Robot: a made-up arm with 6 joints.
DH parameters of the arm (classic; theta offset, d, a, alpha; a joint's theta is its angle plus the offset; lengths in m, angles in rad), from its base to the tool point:
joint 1: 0 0.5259 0 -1.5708
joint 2: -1.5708 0 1.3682 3.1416
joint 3: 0 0 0 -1.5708
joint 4: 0 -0.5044 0 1.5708
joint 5: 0 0.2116 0 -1.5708
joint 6: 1.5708 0 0 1.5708
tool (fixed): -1.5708 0 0 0
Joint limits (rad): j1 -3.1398..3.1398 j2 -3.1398..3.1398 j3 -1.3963..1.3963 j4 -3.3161..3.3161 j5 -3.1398..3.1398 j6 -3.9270..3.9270
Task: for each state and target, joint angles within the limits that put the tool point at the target. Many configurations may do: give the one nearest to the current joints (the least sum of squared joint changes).
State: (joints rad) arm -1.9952 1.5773 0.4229 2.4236 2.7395 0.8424
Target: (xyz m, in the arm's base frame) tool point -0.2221 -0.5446 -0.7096
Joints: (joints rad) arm -2.2737 2.3359 -0.4223 2.6117 2.7395 0.8424
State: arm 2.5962 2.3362 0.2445 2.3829 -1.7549 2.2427
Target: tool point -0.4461 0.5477 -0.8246
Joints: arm 2.0342 2.3183 -0.1739 2.3874 -1.7549 2.2427
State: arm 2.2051 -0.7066 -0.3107 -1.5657 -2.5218 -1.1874
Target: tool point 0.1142 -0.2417 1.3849
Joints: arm 2.0710 -0.5557 -0.7476 -1.6451 -2.5218 -1.1874
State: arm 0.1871 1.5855 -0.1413 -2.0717 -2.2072 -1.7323
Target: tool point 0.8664 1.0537 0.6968
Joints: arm 0.7880 1.0547 0.1268 -2.2258 -2.2072 -1.7323
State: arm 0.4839 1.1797 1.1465 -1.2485 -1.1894 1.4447
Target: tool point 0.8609 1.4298 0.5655
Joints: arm 1.0576 1.2451 0.8137 -1.3422 -1.1894 1.4447
